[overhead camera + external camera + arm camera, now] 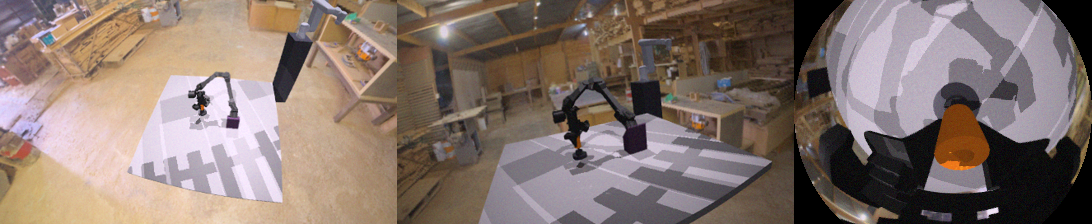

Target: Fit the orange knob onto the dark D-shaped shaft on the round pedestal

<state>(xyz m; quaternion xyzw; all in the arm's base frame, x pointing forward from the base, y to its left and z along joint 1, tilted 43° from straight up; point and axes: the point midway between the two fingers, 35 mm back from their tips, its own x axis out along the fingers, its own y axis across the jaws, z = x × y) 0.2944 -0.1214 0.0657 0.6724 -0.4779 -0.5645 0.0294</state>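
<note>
The orange knob is 2 cm above my gripper tip. Round my gripper tip: dark round pedestal 4 cm below.
</note>
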